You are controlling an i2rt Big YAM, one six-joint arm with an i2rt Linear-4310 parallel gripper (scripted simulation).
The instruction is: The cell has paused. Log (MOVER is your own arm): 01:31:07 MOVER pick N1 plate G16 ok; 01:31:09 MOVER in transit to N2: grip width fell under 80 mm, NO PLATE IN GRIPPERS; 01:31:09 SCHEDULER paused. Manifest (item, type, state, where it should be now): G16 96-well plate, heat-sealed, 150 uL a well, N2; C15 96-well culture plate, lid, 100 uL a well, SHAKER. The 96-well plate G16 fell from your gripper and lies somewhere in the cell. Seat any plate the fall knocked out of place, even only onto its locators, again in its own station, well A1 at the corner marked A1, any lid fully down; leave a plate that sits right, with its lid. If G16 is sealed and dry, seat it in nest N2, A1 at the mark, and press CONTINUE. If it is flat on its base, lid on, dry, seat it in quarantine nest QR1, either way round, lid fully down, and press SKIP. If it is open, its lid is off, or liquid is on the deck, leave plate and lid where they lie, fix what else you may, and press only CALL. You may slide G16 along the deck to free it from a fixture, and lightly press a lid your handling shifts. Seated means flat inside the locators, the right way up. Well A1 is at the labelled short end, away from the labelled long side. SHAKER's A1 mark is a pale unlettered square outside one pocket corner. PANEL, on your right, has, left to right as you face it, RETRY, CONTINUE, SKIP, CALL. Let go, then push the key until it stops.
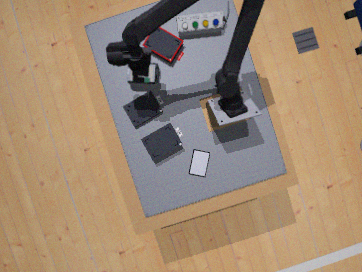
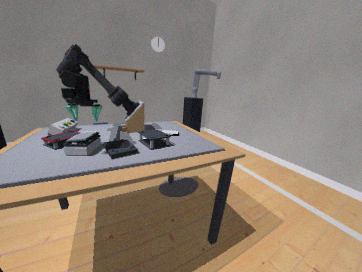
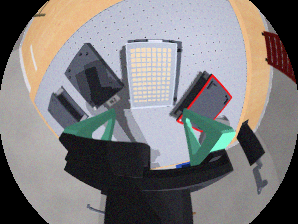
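Note:
Visible: my gripper [image 3: 149, 112]. Red-framed nest [image 3: 210, 102], visible too.

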